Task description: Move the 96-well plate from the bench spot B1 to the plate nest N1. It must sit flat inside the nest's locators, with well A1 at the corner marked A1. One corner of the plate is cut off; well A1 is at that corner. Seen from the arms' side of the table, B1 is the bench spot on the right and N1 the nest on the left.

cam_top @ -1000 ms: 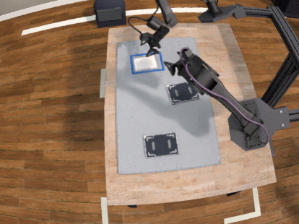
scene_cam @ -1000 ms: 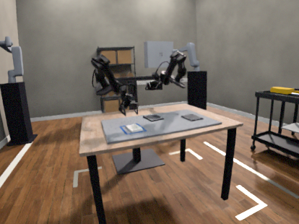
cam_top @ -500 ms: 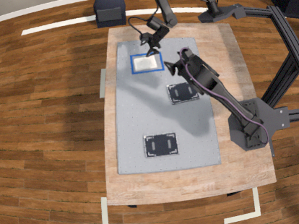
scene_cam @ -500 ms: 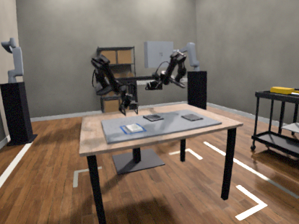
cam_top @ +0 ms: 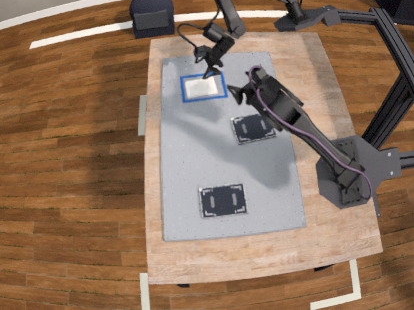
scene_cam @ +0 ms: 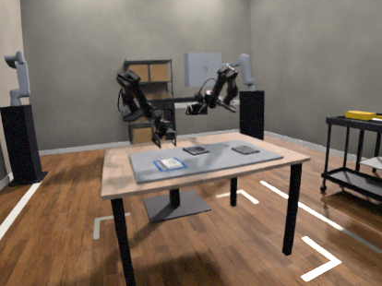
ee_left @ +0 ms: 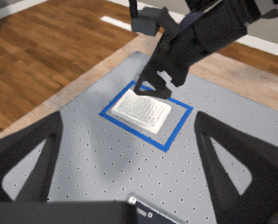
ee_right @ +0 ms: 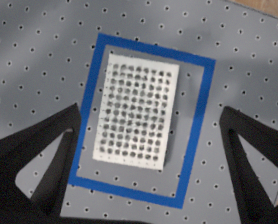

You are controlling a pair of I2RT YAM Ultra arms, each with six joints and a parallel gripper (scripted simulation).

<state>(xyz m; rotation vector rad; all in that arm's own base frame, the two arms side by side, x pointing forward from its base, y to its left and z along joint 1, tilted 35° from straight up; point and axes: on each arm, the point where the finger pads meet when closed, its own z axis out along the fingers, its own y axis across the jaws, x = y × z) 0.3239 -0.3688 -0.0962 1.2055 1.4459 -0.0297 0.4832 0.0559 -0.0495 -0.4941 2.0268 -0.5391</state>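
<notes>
Now: right hand 100 mm above the 96-well plate and 10 mm to the right of it.
</notes>
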